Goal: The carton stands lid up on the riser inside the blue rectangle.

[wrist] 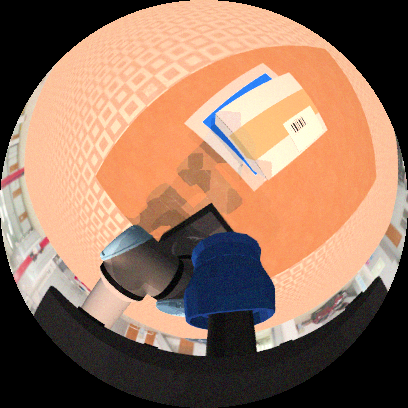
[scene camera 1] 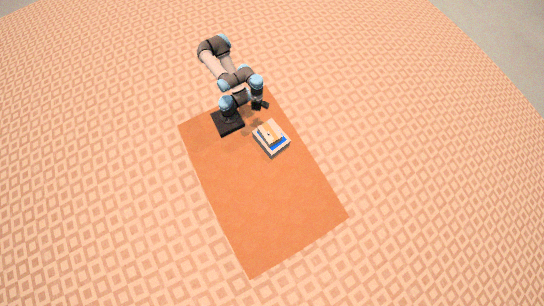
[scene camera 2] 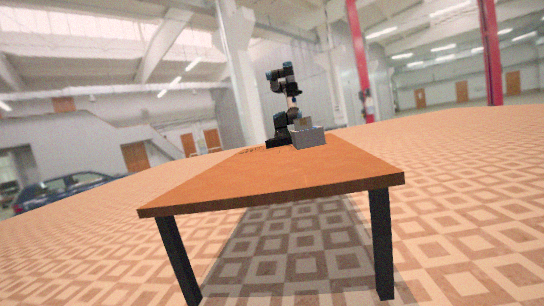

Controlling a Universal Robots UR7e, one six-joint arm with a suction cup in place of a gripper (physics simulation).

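Seen in the pictures: hand at its tool point: (wrist: pixel 226 260) (scene camera 2: pixel 294 102); arm's base at its link origin: (scene camera 1: pixel 229 116) (scene camera 2: pixel 282 137).
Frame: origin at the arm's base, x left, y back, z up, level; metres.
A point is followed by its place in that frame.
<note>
The carton (scene camera 1: pixel 270 131) @[x 0.161, y -0.368, z 0.141 m] (scene camera 2: pixel 302 122) @[x 0.150, y -0.449, z 0.110 m] (wrist: pixel 270 120) @[x 0.166, y -0.342, z 0.141 m] stands upright on the grey riser (scene camera 1: pixel 273 154) @[x 0.096, y -0.504, z 0.039 m] (scene camera 2: pixel 308 138) @[x 0.164, y -0.501, z -0.001 m] (wrist: pixel 195 122) @[x 0.248, y -0.263, z 0.059 m], its cream top with a tan tape band and barcode label facing up. Parts of the blue rectangle (scene camera 1: pixel 278 144) @[x 0.172, y -0.466, z 0.059 m] (wrist: pixel 210 120) @[x 0.231, y -0.286, z 0.059 m] show beside the carton on two sides. The carton hides the rest, so I cannot tell whether it lies wholly inside. My gripper's blue suction cup (wrist: pixel 226 245) is open, with nothing on it. In scene camera 1, the dark tool end (scene camera 1: pixel 256 106) is up behind the carton, apart from it; the cup is hidden there.
The orange table (scene camera 1: pixel 260 205) @[x -0.208, y -0.758, z -0.061 m] (scene camera 2: pixel 280 175) @[x -0.046, y -1.057, z -0.061 m] carries the riser and the arm's black base (scene camera 1: pixel 220 126) @[x -0.114, y -0.041, z 0.004 m] (scene camera 2: pixel 276 142) @[x -0.062, y -0.118, z -0.023 m] (wrist: pixel 192 230) @[x 0.059, y -0.049, z -0.001 m]. The base stands close beside the riser. The folded arm rises above and behind the base, and its shadow falls near the riser.
</note>
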